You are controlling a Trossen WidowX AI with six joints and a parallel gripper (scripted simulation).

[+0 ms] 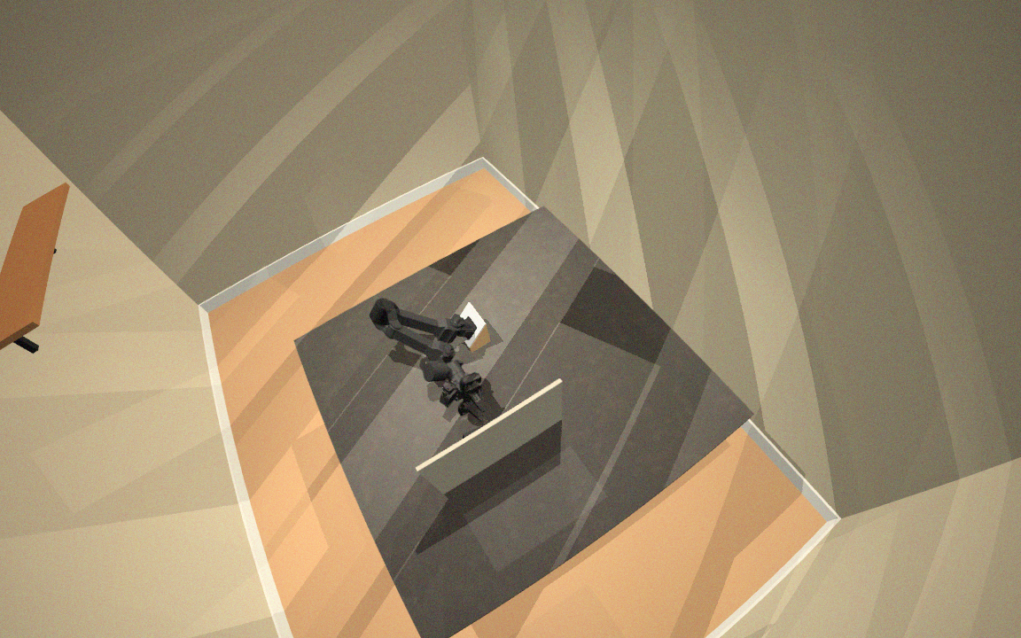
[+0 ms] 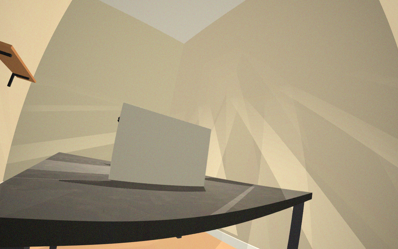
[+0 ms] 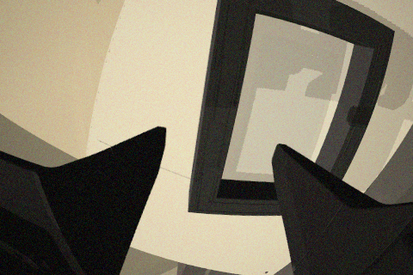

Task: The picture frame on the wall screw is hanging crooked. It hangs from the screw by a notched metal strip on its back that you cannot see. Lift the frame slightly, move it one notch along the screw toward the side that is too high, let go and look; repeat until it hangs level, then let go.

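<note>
The picture frame lies 50 mm ahead of my gripper tip, 20 mm to the right of it and 50 mm below it. From my gripper tip the other things lie so: wall panel (60 mm ahead, 60 mm below).
</note>
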